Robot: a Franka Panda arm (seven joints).
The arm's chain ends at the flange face. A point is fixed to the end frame.
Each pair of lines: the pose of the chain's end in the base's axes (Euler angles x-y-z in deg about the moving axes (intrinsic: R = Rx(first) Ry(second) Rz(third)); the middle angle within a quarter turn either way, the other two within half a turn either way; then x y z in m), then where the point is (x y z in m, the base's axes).
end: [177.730 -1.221 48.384 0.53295 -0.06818 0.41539]
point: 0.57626 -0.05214 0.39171
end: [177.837 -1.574 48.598 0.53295 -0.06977 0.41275]
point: 0.57618 -0.05386 0.38884
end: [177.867 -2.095 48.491 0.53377 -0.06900 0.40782]
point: 0.57675 -0.05301 0.38352
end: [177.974 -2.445 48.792 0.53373 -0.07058 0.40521]
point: 0.57665 -0.05479 0.38068
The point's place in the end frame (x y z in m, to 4 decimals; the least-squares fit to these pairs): 0.0164 -0.0440 0.0221
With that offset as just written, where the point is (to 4 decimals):
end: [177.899 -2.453 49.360 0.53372 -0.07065 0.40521]
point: 0.5768 -0.0553 0.3807
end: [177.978 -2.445 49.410 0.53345 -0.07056 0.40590]
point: 0.5766 -0.0552 0.3814
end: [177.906 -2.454 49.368 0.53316 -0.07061 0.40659]
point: 0.5762 -0.0553 0.3820
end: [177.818 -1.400 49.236 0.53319 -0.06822 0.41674]
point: 0.5767 -0.0528 0.3930
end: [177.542 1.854 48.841 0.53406 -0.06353 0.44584]
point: 0.5787 -0.0478 0.4245
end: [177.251 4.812 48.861 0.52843 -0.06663 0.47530]
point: 0.5741 -0.0509 0.4562
